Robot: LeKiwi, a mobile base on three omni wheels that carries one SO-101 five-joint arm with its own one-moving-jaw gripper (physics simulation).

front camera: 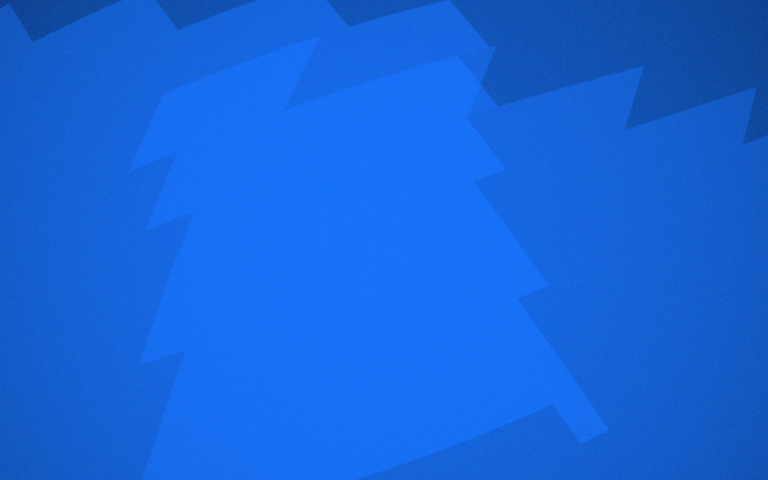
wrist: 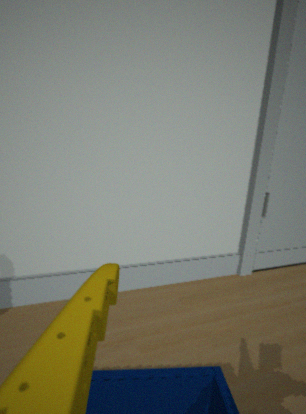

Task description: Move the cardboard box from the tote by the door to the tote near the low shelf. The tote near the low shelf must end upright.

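Places are measured from the arm's base along level axes (x ahead, y right, z down), in millimetres.
Where they show: hand at its tool point: (wrist: 118,278).
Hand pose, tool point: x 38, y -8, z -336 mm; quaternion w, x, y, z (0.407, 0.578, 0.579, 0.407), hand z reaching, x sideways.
Observation:
After its pixels a point has its place.
A blue tote (front camera: 339,254) {x 90, y -6, z 37 mm} (wrist: 155,376) {x 264, y 32, z -31 mm} stands on the floor. Its wall fills the whole front camera view, very close, with jagged shadows across it. In the wrist view its far rim and right corner show at the bottom edge, beyond and to the right of the yellow notched jaw. My gripper is fully open: one jaw shows at the lower left of the wrist view, and the moving jaw is out of the picture. No cardboard box shows in either view; most of the tote's inside is cut off by the picture's bottom edge. The low shelf does not show.
A pale wall (wrist: 130,135) {x 683, y -47, z -409 mm} with a baseboard (wrist: 175,272) {x 725, y 126, z 45 mm} rises behind the tote. A door (wrist: 292,165) {x 858, y 558, z -347 mm} and its frame (wrist: 260,150) {x 795, y 394, z -393 mm} are at the right. Wooden floor (wrist: 170,330) {x 498, y 89, z 89 mm} lies between tote and wall, with a shadow (wrist: 270,375) {x 371, y 296, z 90 mm} to the right of the tote.

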